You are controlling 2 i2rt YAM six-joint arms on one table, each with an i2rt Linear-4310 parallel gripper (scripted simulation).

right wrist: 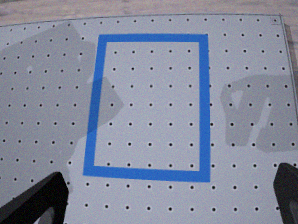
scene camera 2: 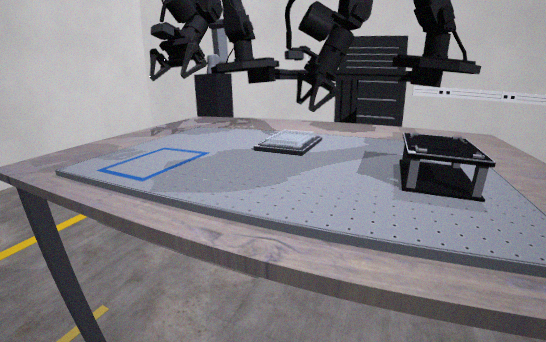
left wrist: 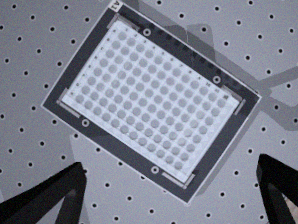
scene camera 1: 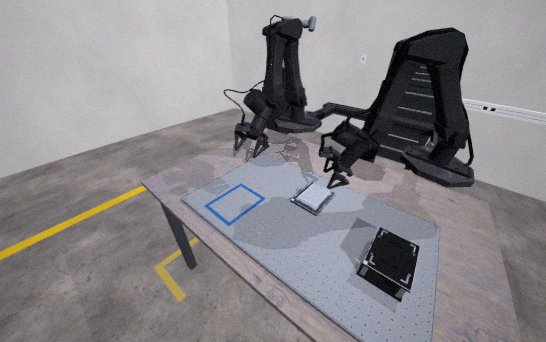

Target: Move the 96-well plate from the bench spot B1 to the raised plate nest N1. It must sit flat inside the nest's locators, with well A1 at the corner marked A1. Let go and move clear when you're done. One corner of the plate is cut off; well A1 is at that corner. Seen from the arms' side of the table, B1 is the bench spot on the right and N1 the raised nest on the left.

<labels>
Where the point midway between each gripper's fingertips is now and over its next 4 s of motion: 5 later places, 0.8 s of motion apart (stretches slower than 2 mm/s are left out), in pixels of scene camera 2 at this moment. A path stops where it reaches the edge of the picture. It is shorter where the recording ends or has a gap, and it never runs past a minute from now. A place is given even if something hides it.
My left gripper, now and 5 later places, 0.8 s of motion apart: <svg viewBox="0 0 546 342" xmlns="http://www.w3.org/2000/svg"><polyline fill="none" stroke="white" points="304,107 299,109 288,116 292,126 293,137 292,130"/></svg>
My right gripper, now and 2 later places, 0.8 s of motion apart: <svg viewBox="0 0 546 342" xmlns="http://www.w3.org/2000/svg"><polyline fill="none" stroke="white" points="166,78 251,48 326,31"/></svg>
</labels>
